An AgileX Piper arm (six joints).
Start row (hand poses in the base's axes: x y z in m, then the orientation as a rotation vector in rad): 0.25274, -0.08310, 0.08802, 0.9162, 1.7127, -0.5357
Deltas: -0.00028, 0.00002, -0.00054, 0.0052, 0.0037, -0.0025; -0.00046, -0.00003, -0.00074, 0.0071, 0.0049, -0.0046; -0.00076, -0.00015, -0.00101, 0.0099, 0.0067, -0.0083; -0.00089, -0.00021, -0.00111, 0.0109, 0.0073, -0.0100; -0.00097, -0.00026, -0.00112, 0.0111, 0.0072, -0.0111; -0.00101, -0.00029, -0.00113, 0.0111, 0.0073, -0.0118; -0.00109, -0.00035, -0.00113, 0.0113, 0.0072, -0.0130; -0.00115, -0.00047, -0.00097, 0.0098, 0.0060, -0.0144; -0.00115, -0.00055, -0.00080, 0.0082, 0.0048, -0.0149; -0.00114, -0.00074, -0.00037, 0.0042, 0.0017, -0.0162; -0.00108, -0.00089, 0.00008, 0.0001, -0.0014, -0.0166; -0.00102, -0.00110, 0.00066, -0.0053, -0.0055, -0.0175; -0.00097, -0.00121, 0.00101, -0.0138, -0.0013, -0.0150; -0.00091, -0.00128, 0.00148, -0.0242, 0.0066, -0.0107; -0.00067, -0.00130, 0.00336, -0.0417, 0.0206, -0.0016; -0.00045, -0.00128, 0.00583, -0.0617, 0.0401, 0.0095; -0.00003, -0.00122, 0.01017, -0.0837, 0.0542, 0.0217; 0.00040, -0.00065, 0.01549, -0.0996, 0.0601, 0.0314; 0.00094, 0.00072, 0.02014, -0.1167, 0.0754, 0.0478
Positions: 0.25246, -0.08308, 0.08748, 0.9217, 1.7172, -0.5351; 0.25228, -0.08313, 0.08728, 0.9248, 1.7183, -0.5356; 0.25198, -0.08325, 0.08701, 0.9299, 1.7196, -0.5368; 0.25185, -0.08331, 0.08691, 0.9320, 1.7199, -0.5374; 0.25177, -0.08336, 0.08690, 0.9332, 1.7195, -0.5379; 0.25173, -0.08339, 0.08689, 0.9338, 1.7193, -0.5384; 0.25165, -0.08345, 0.08689, 0.9350, 1.7189, -0.5390; 0.25159, -0.08357, 0.08705, 0.9354, 1.7166, -0.5405; 0.25159, -0.08365, 0.08722, 0.9349, 1.7147, -0.5415; 0.25160, -0.08384, 0.08765, 0.9336, 1.7098, -0.5439; 0.25166, -0.08399, 0.08810, 0.9314, 1.7052, -0.5458; 0.25172, -0.08420, 0.08868, 0.9288, 1.6990, -0.5486; 0.25177, -0.08431, 0.08903, 0.9200, 1.7002, -0.5561; 0.25183, -0.08438, 0.08950, 0.9077, 1.7046, -0.5660; 0.25207, -0.08440, 0.09138, 0.8852, 1.7132, -0.5816; 0.25229, -0.08438, 0.09385, 0.8581, 1.7262, -0.6010; 0.25271, -0.08432, 0.09819, 0.8293, 1.7337, -0.6181; 0.25314, -0.08375, 0.10351, 0.8082, 1.7354, -0.6275; 0.25368, -0.08238, 0.10816, 0.7787, 1.7472, -0.6384
